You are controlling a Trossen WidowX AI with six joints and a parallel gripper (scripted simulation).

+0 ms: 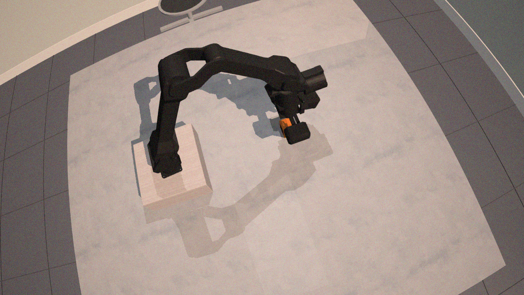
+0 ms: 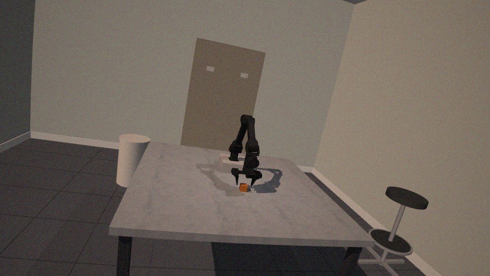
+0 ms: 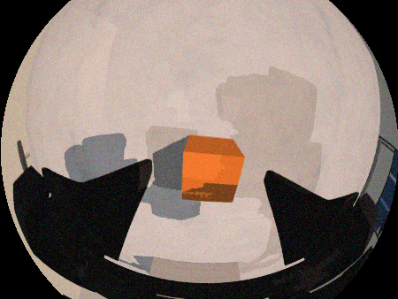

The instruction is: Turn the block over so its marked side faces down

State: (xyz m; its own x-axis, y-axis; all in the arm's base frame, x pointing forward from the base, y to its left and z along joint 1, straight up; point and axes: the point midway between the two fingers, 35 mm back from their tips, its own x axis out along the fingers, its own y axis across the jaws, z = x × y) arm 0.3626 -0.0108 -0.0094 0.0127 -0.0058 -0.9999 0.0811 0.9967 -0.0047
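Now: gripper tip 10 mm past the orange block and 10 mm above it.
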